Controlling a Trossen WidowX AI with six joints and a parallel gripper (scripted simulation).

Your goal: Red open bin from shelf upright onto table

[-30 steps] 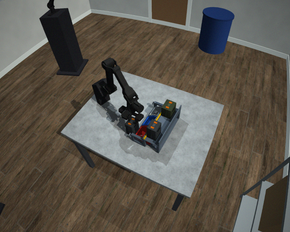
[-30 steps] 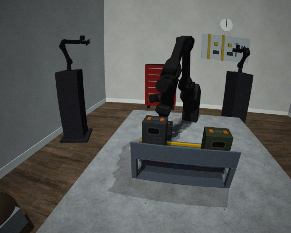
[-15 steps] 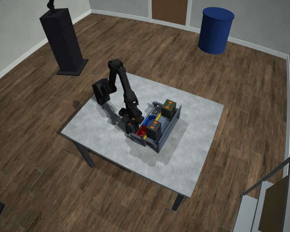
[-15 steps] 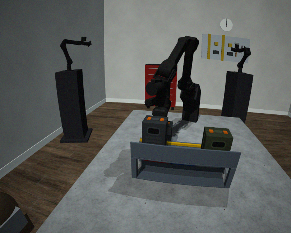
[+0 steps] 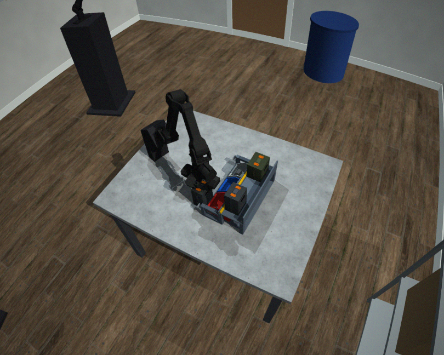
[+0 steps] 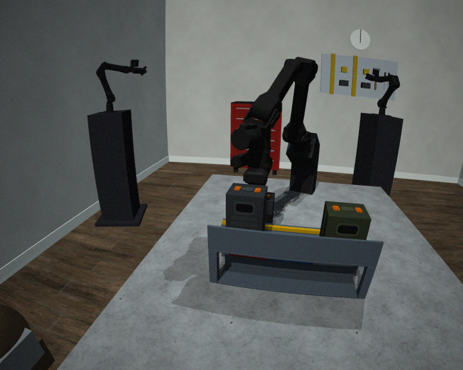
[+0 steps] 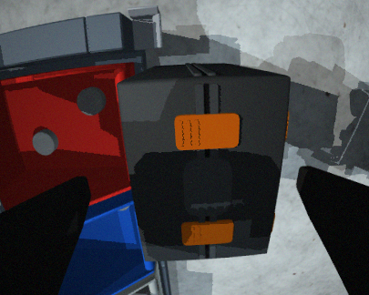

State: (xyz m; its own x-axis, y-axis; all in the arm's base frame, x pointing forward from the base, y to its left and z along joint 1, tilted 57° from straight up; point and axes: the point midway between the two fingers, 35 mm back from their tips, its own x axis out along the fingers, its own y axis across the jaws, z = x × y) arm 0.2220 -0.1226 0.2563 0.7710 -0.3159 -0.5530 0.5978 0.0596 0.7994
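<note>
The red open bin lies 120 mm below my hand, 110 mm ahead of it and 30 mm to the right of it. Round my hand: yellow rail 180 mm ahead, 60 mm to the left, 60 mm below; then grey bin 180 mm to the left, 180 mm ahead, 120 mm below; then blue bin 140 mm ahead, 120 mm below, 70 mm to the left.
</note>
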